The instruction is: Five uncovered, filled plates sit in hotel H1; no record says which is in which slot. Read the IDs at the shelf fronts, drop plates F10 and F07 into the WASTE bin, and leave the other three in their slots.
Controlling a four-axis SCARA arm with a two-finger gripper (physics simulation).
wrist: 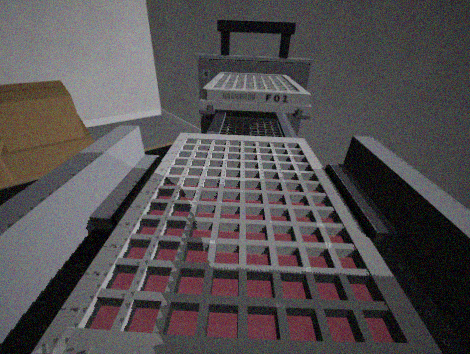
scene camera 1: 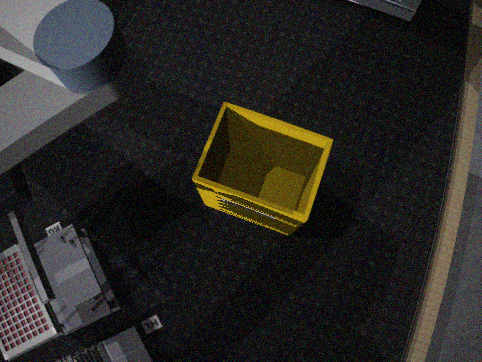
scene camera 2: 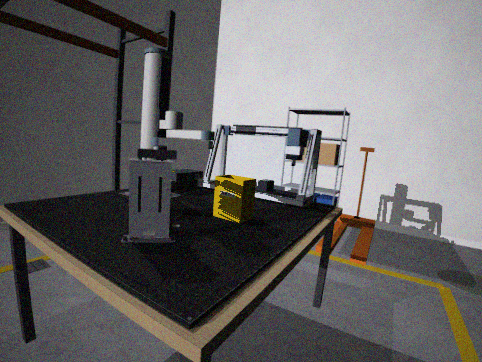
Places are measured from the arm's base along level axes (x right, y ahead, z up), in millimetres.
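Pixels of known places: gripper, fingertip midpoint: (wrist: 243, 150) (scene camera 1: 14, 318).
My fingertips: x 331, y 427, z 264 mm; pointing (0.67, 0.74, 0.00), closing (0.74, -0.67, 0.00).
Observation:
For each thing: its middle in the pictures, then the offset to it from my fingertips.
- white grid plate with red-filled wells, body centre: (wrist: 241, 203) (scene camera 1: 13, 301) dx -15, dy -17, dz -15 mm
- Hotel H1 at the middle of its body: (wrist: 248, 156) (scene camera 2: 150, 192) dx +125, dy +123, dz -91 mm
- plate marked F01 at the middle of its body: (wrist: 253, 87) dx +97, dy +94, dz +7 mm
- yellow WASTE bin at the middle of its body: (scene camera 1: 260, 176) (scene camera 2: 234, 197) dx -305, dy +219, dz -152 mm
- grey fixture at the middle of its body: (scene camera 1: 67, 281) dx -31, dy -43, dz -217 mm
- RG sign at the middle of its body: (scene camera 1: 54, 230) dx -103, dy -120, dz -252 mm
My gripper (wrist: 243, 150) is shut on a white grid plate with red-filled wells (wrist: 242, 235) (scene camera 1: 19, 300). Its ID is hidden. The plate lies level between the fingers, short of the hotel in the wrist view and at the lower left in scene camera 1. Hotel H1 (wrist: 255, 65) (scene camera 1: 131, 345) has a black handle on top; its sign (scene camera 1: 152, 324) lies beside it. A plate marked F01 (wrist: 257, 91) sits in its upper part, above a dark grid surface. The other IDs do not show. The yellow WASTE bin (scene camera 1: 280, 124) (scene camera 2: 241, 202) stands upright; no plate shows inside it.
A grey fixture (scene camera 1: 72, 275) stands beside an RG sign (scene camera 1: 53, 230). The arm (scene camera 1: 75, 37) (scene camera 2: 187, 134) reaches from its white column (scene camera 2: 150, 100). A gantry frame (scene camera 2: 312, 165) stands behind the bin. The table's wooden edge (scene camera 1: 450, 200) runs along the right in scene camera 1.

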